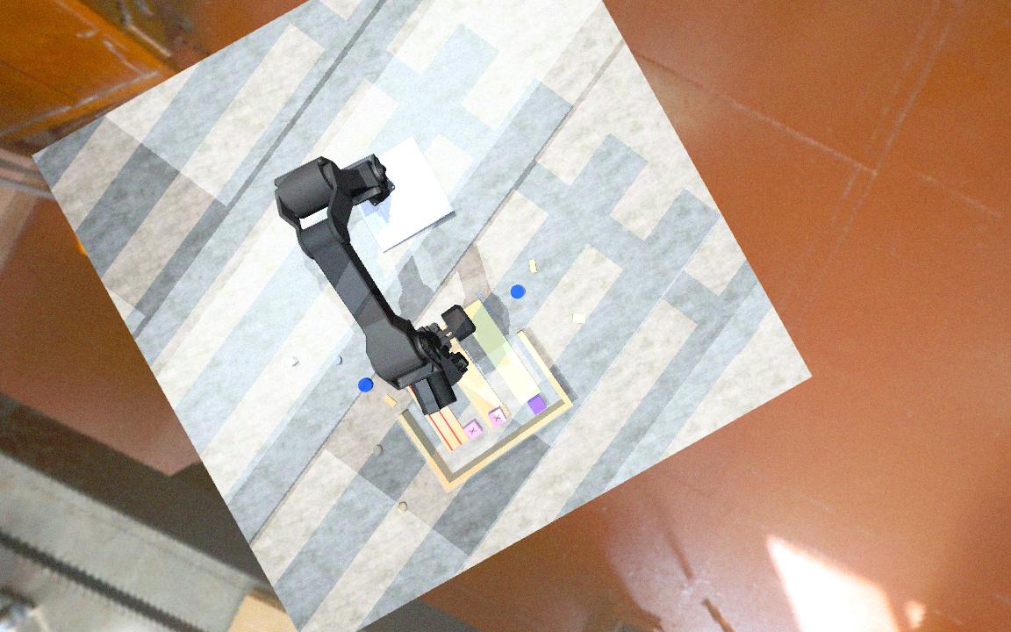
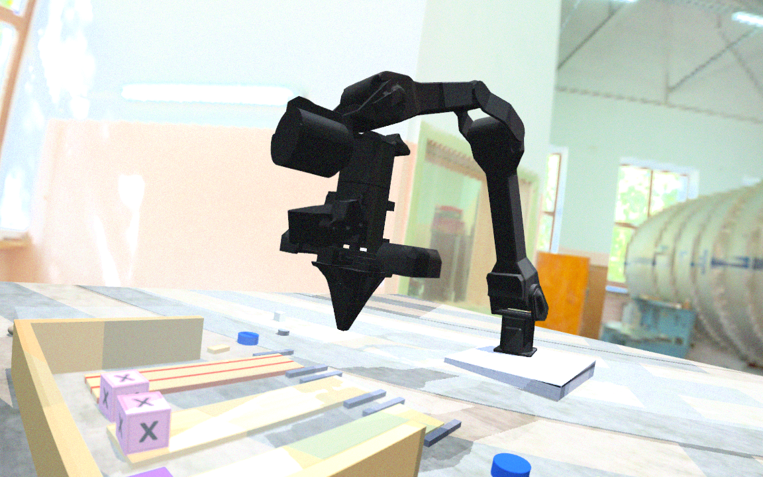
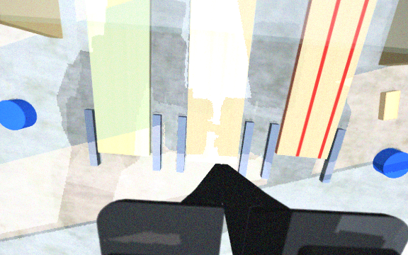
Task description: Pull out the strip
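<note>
The cream strip is 100 mm ahead of my gripper tip, 10 mm to the right of it and 70 mm below it.
</note>
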